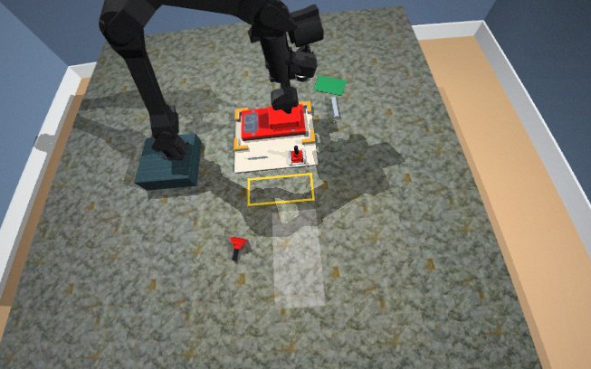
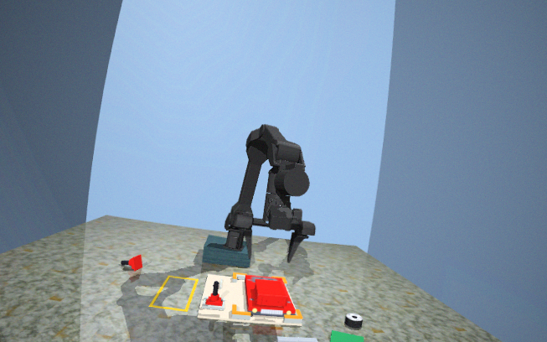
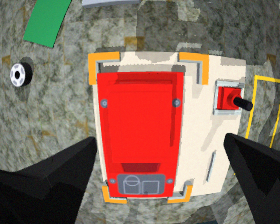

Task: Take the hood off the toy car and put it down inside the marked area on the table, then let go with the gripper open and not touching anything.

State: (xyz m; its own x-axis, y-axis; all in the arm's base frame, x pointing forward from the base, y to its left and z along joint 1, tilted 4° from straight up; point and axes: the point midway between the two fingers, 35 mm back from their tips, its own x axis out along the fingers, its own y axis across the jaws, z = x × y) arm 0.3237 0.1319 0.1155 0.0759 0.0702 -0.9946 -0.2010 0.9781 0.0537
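The red hood is 2 cm behind my gripper tip, 1 cm to the left of it and 8 cm below it. The rest, counted from my gripper tip: black wheel: 1 cm ahead, 22 cm to the left, 11 cm below; then grey bar: 13 cm ahead, 8 cm to the left, 12 cm below; then green block: 11 cm ahead, 18 cm to the left, 12 cm below.
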